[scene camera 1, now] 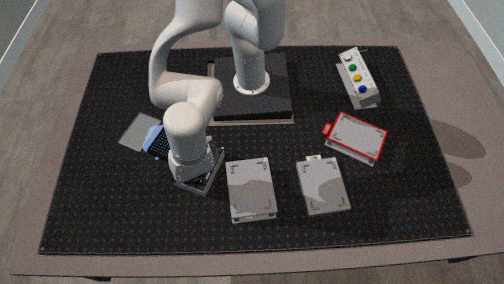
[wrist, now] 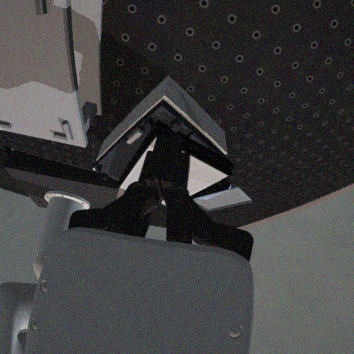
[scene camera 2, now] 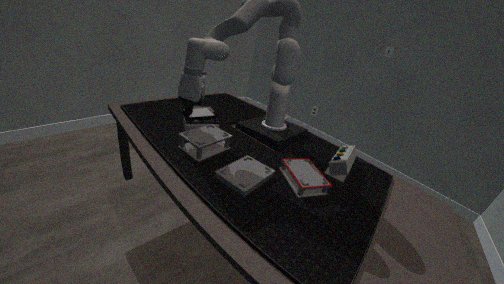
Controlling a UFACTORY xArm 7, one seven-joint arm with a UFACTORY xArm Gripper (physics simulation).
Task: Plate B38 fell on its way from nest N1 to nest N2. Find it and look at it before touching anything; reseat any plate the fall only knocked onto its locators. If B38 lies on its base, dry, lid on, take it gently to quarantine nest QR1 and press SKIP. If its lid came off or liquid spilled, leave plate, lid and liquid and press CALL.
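Places are measured from the arm's base along level axes (x ahead, y left, z up), in centimetres.
Pixels of known places: gripper, between the fingertips: [scene camera 1: 195, 181] [wrist: 171, 147] [scene camera 2: 188, 114]; arm's base, origin of its link: [scene camera 1: 251, 81] [wrist: 67, 199] [scene camera 2: 273, 125].
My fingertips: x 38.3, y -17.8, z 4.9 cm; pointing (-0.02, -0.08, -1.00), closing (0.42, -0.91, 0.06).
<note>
Ahead of a thing's pixels: the offset from my fingertips to its middle. "pt": to the spot under its first point.
A dark well plate @[dx -17.8, dy -10.0, dz -7.2 cm] [scene camera 1: 158, 142] lies on the black board left of the arm, with blue liquid [scene camera 1: 148, 139] pooled at its edge. Its clear lid @[pt dx -22.3, dy -20.7, dz -7.7 cm] [scene camera 1: 137, 131] [wrist: 223, 198] lies flat on the board beside it, off the plate. My gripper [scene camera 1: 196, 181] [scene camera 2: 190, 106] [wrist: 171, 147] is shut and empty. It points down over a second plate @[dx -6.6, dy -1.5, dz -1.1 cm] [scene camera 2: 201, 112] [wrist: 205, 175], pale on top, that sits on the leftmost nest @[pt dx -3.6, dy +4.2, dz -2.6 cm] [scene camera 1: 213, 172]. The fingertips are at this plate's top. I cannot tell whether they touch it.
A raised grey nest @[dx +1.4, dy +14.4, dz -4.7 cm] [scene camera 1: 251, 176] [scene camera 2: 204, 136] [wrist: 35, 98] stands just right of the gripper. A flat grey nest @[dx +1.2, dy +35.3, dz -6.5 cm] [scene camera 1: 322, 180] [scene camera 2: 244, 173] follows, then the red-edged tilted nest @[dx -13.6, dy +49.0, dz -5.6 cm] [scene camera 1: 357, 136] [scene camera 2: 304, 173]. The button box @[dx -37.3, dy +55.9, dz -3.7 cm] [scene camera 1: 368, 97] [scene camera 2: 341, 164] is at the back right.
</note>
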